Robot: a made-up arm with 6 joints. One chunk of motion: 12 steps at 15 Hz.
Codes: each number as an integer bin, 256 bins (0 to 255) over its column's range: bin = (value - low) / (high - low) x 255, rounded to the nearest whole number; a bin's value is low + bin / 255 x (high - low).
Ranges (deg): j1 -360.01..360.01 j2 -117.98..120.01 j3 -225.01..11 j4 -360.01..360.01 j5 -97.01..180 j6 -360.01..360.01
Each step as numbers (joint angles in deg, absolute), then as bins.
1 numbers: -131.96 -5.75 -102.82 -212.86 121.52 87.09
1 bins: 81 120 132 52 201 158
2 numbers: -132.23 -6.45 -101.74 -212.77 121.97 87.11
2 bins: 81 120 133 52 202 158
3 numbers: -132.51 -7.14 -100.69 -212.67 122.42 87.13
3 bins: 81 119 134 52 202 158
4 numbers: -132.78 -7.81 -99.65 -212.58 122.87 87.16
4 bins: 80 118 135 52 202 158
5 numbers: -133.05 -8.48 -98.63 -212.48 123.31 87.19
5 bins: 80 117 137 52 203 158
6 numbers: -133.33 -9.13 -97.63 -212.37 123.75 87.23
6 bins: 80 117 138 52 203 158
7 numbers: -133.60 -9.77 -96.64 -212.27 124.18 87.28
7 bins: 80 116 139 52 204 158
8 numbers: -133.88 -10.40 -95.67 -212.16 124.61 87.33
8 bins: 80 115 140 52 204 158
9 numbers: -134.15 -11.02 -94.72 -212.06 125.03 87.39
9 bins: 80 115 141 52 204 158
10 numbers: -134.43 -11.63 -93.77 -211.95 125.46 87.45
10 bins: 80 114 142 52 205 158
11 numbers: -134.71 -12.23 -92.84 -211.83 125.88 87.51
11 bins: 80 113 143 52 205 158
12 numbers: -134.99 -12.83 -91.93 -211.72 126.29 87.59
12 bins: 80 113 144 53 206 159
